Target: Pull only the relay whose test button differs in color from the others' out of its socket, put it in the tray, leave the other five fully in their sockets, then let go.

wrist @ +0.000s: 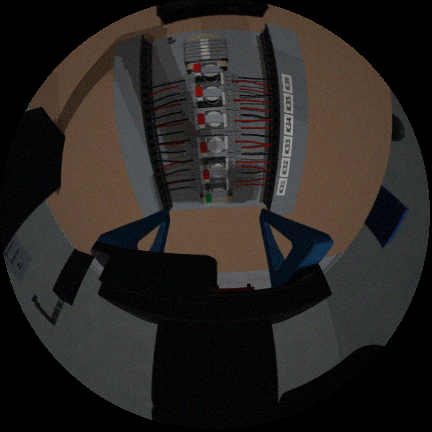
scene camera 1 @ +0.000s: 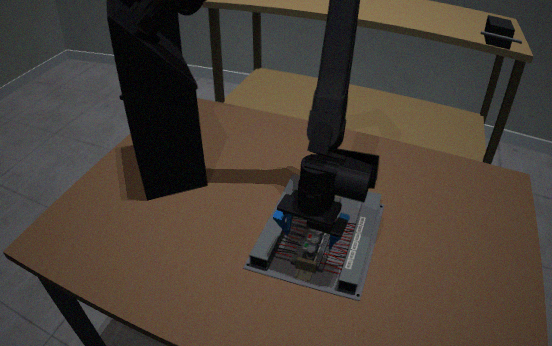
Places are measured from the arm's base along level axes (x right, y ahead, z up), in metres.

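Where they show: gripper, between the fingertips: [wrist: 214,213] [scene camera 1: 309,240]; arm's base, origin of its link: [scene camera 1: 135,29].
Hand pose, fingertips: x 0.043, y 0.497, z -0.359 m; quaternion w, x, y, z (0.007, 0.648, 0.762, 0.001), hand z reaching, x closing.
Things, the pixels of their top centre, and the offset from my fingertips. "spot": a spot on its surface instead.
- relay with the green test button, centre of its top: [wrist: 215,197] [scene camera 1: 309,245] dx -0.005, dy +0.000, dz -0.022 m
- grey panel, a spot on its surface: [scene camera 1: 363,274] spot: dx -0.047, dy +0.121, dz -0.088 m
- neighbouring relay, centre of its top: [wrist: 213,173] [scene camera 1: 313,236] dx -0.032, dy -0.006, dz -0.022 m
- tan end piece, a spot on its surface: [scene camera 1: 306,264] spot: dx +0.017, dy +0.007, dz -0.058 m
The relay with the green test button [scene camera 1: 310,248] [wrist: 218,194] sits at the near end of the row on the grey panel [scene camera 1: 363,274] [wrist: 295,150], beside label K31. The other five relays, one of them the neighbouring relay [wrist: 217,170], have red buttons and sit in their sockets in a line behind it. My gripper [scene camera 1: 310,237] [wrist: 214,213] is open and empty. It is over the panel, with one blue finger on each side of the row; its exact height is unclear. A dark object [wrist: 212,14] at the top of the wrist view may be the tray; its inside is hidden.
Grey wire ducts [scene camera 1: 269,246] [scene camera 1: 353,275] run along both sides of the panel, with red and black wires between them and the sockets. A tan end piece [scene camera 1: 306,264] stands at the row's near end. A black pillar [scene camera 1: 162,135] stands left on the table. A second table [scene camera 1: 425,22] is behind.
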